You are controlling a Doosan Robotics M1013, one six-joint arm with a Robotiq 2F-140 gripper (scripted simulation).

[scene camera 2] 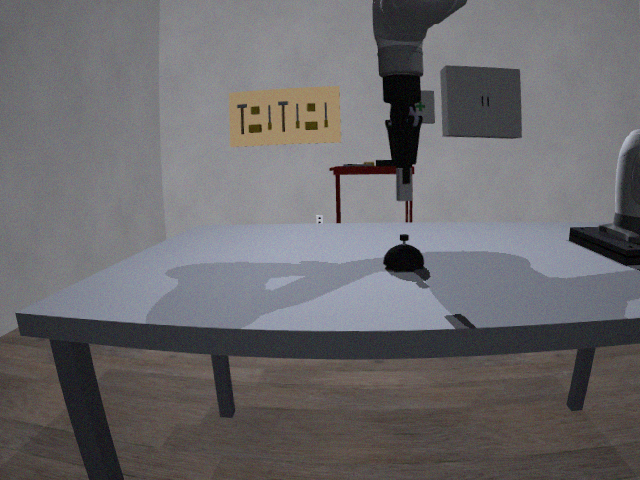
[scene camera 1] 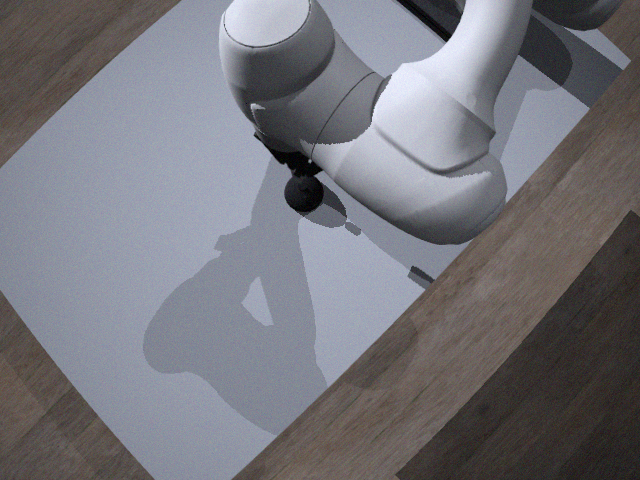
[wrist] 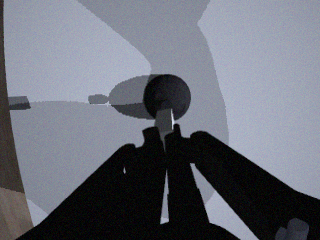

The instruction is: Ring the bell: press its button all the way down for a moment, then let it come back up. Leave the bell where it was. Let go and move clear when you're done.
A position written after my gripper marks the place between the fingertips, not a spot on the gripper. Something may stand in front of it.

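My gripper (scene camera 2: 404,200) is in view, and the wrist view (wrist: 166,121) shows my gripper too. There's also a black dome bell (scene camera 1: 303,201), and I can see the black dome bell in scene camera 2 (scene camera 2: 403,257) and in the wrist view (wrist: 166,86) as well.
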